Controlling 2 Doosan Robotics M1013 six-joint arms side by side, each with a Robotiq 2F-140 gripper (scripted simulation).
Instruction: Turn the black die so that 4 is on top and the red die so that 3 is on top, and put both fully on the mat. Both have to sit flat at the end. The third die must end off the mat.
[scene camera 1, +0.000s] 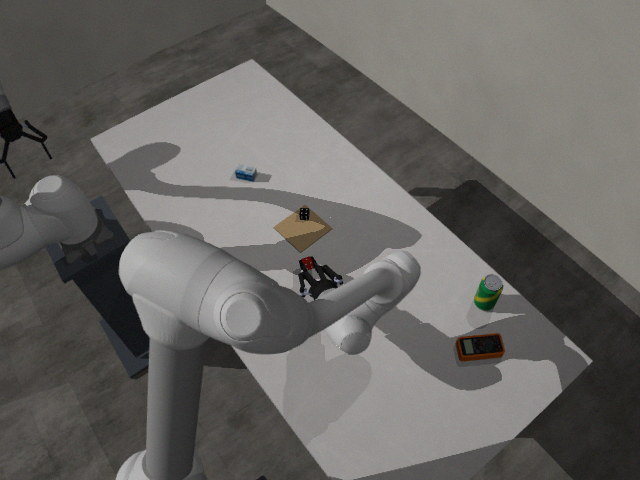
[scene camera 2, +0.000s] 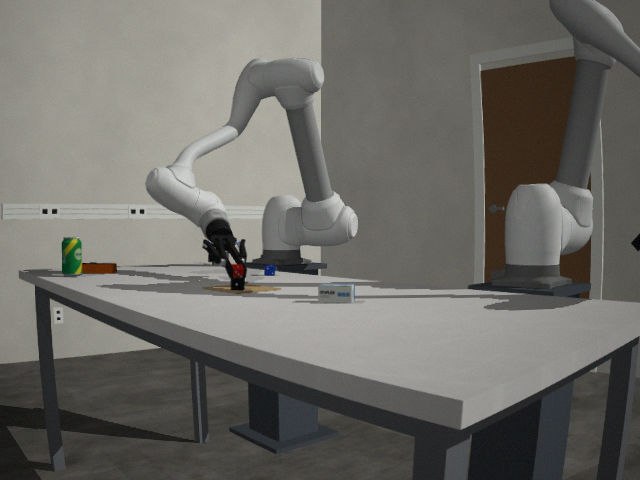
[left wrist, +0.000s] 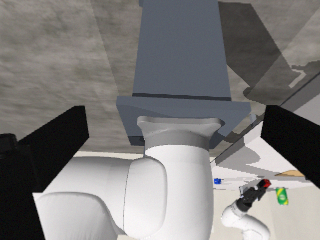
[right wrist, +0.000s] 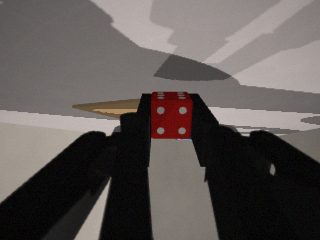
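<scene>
Left gripper (left wrist: 174, 121) visible. Right gripper (scene camera 2: 238, 273), (scene camera 1: 306, 261), (right wrist: 169, 109) visible. Also present: a red die (right wrist: 171, 112) and a tan mat (scene camera 1: 301, 234), (right wrist: 114, 109).
</scene>
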